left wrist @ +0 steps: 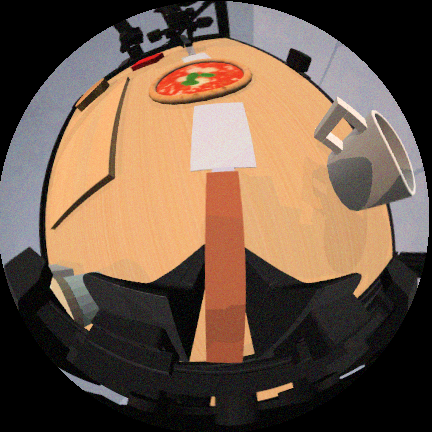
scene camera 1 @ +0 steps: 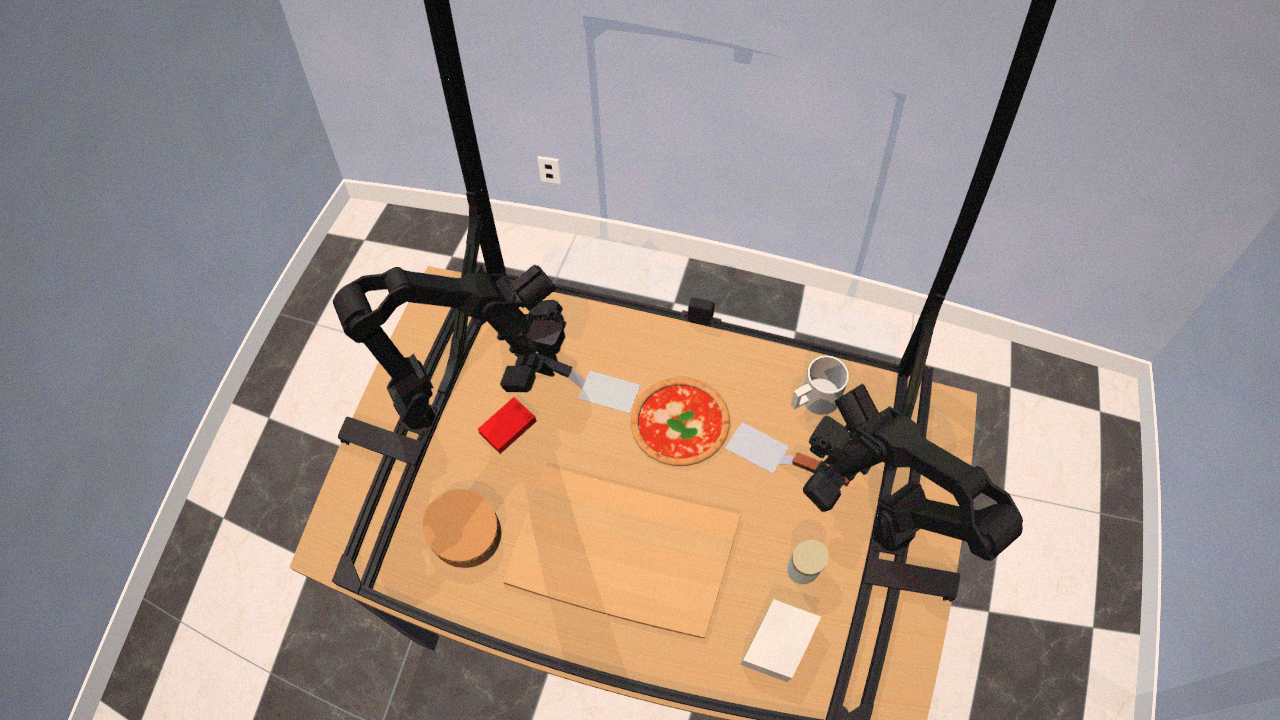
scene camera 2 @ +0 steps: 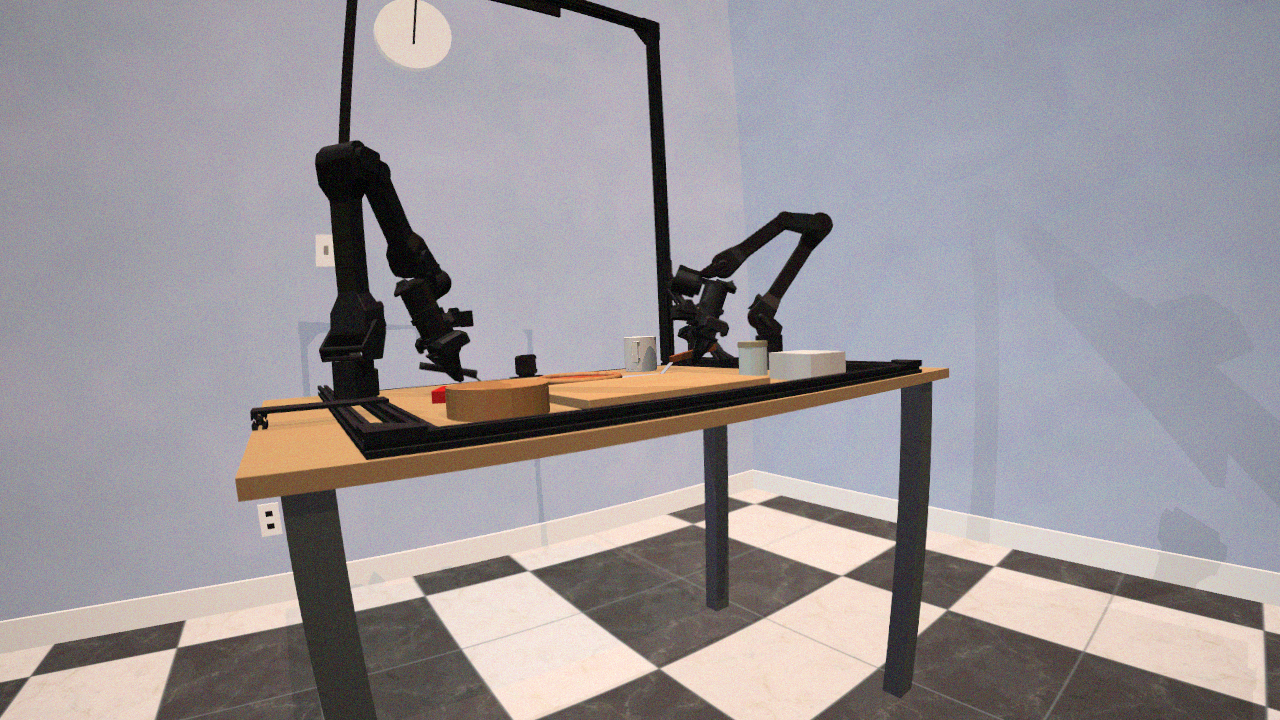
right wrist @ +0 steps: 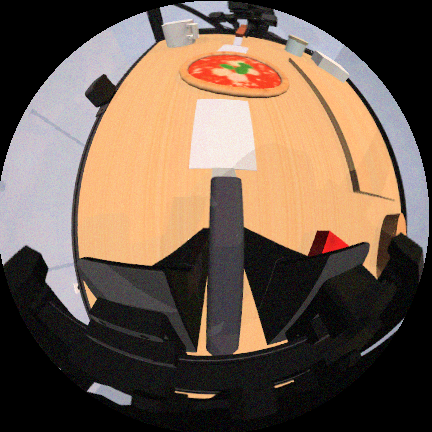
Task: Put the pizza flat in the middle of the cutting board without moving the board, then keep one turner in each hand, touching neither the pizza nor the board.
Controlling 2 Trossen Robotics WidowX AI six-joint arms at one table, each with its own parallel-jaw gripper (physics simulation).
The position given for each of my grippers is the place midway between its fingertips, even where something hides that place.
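From scene camera 1 I can see a pizza [scene camera 1: 680, 422], a dark-handled turner [scene camera 1: 611, 392] and a brown-handled turner [scene camera 1: 747, 442], plus my right gripper [scene camera 1: 554, 370] and my left gripper [scene camera 1: 815, 474]. Scene camera 2 gives me the pizza [scene camera 2: 562, 378] as well. In the left wrist view there's the pizza [left wrist: 202, 79] and the brown-handled turner [left wrist: 220, 139], and the right wrist view has the pizza [right wrist: 232, 73] with the dark-handled turner [right wrist: 222, 139].
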